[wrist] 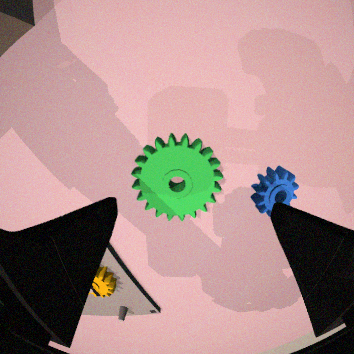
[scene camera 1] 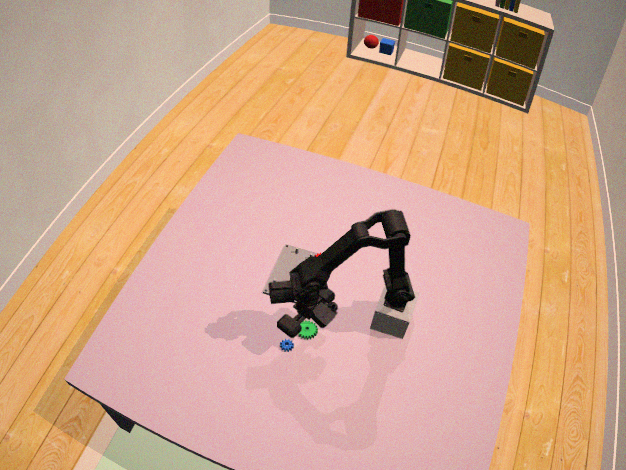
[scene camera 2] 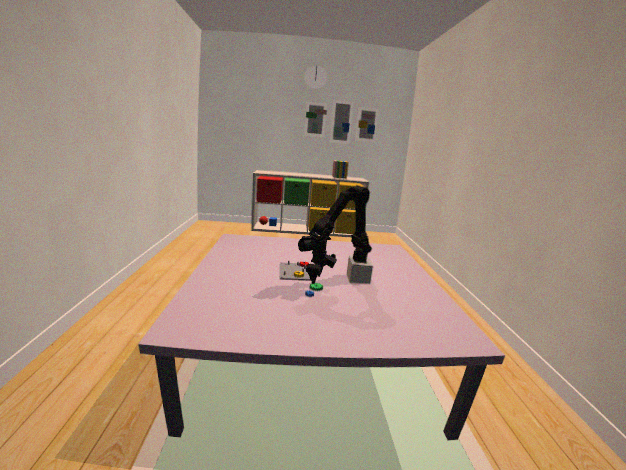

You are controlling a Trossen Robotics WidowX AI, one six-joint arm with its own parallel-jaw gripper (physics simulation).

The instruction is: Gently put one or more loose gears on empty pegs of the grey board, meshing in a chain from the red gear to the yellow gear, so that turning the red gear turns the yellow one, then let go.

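Frame: origin at the arm's base, x left, y back, z up, level; metres.
Seen in the pictures: gripper, fingertip midpoint: (wrist: 198, 208) (scene camera 1: 304, 325) (scene camera 2: 316, 280); arm's base, link origin: (scene camera 1: 396, 300) (scene camera 2: 359, 260).
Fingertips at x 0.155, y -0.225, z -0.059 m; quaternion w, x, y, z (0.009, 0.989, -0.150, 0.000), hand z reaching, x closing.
Observation:
Offsets run from my fingertips to a thing's top centre. Level surfaces: height alone.
A large green gear {dx -0.011, dy +0.005, dz -0.030 m} (scene camera 1: 307, 329) (scene camera 2: 316, 286) (wrist: 155, 175) lies flat on the table. A small blue gear {dx +0.065, dy -0.027, dz -0.030 m} (scene camera 1: 286, 345) (scene camera 2: 309, 293) (wrist: 263, 191) lies beside it, apart. My gripper (wrist: 198, 208) is open and empty above the table near the green gear; in the wrist view its right finger partly overlaps the blue gear. The grey board {dx -0.193, dy -0.100, dz -0.017 m} (scene camera 1: 286, 264) (scene camera 2: 288, 276) (wrist: 136, 297) carries a red gear {dx -0.271, dy -0.059, dz -0.022 m} (scene camera 1: 318, 254) (scene camera 2: 303, 263) and a yellow gear {dx -0.129, dy -0.083, dz -0.021 m} (scene camera 2: 298, 274) (wrist: 104, 283). A bare peg {dx -0.126, dy -0.156, dz -0.018 m} (wrist: 123, 313) stands near a board corner. The arm hides part of the board in scene camera 1.
The arm's grey base block (scene camera 1: 390, 322) (scene camera 2: 359, 271) stands on the pink table {dz -0.047 m} (scene camera 1: 444, 354) (scene camera 2: 242, 323), to the right of the board and gears in both scene views. The arm reaches over the board. A shelf unit (scene camera 2: 253, 202) stands beyond the table.

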